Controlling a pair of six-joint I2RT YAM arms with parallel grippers.
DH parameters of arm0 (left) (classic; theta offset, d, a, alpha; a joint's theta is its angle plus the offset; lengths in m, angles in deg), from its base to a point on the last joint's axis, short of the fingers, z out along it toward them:
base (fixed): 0 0 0 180
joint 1: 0 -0.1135 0.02 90
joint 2: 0 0 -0.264 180
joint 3: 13.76 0 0.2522 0
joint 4: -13.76 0 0.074 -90
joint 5: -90 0 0 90
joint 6: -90 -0.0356 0 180
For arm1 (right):
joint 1: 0 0.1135 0.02 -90
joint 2: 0 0 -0.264 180
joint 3: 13.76 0 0.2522 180
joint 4: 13.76 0 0.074 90
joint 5: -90 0 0 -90
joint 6: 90 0.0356 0 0
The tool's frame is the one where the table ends.
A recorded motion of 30 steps. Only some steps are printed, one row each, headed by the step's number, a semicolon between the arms.
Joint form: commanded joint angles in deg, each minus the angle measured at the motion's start. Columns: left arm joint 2, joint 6, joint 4, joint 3, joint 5, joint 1; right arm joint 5, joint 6, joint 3, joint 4, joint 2, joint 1.
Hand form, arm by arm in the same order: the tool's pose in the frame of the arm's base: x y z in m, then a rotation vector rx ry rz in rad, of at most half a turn. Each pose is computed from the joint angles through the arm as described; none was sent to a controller.
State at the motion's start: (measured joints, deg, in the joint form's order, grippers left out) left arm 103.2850 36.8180 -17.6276 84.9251 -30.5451 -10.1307; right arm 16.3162 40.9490 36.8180 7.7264 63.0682 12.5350
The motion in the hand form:
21: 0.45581 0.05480 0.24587 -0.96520 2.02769 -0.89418; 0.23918 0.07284 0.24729 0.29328 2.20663 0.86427
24: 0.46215 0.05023 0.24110 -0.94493 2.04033 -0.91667; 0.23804 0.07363 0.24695 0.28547 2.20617 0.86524
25: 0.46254 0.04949 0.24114 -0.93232 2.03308 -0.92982; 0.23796 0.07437 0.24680 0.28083 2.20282 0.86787
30: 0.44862 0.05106 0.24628 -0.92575 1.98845 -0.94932; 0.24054 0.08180 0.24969 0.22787 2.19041 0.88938
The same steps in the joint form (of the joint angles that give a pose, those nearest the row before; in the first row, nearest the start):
21: 9.74 18.11 9.42 2.58 7.16 1.51; 1.22 -1.52 3.63 -1.03 2.50 1.94
24: 11.25 18.03 9.90 3.62 6.21 2.12; 1.19 -1.66 3.39 -1.14 2.27 2.19
25: 11.24 18.15 10.92 3.32 5.69 2.18; 1.19 -1.66 3.27 -1.52 2.28 2.36
30: 7.73 19.31 14.75 -1.42 5.31 1.71; 1.71 -2.36 3.98 -2.93 3.19 3.76

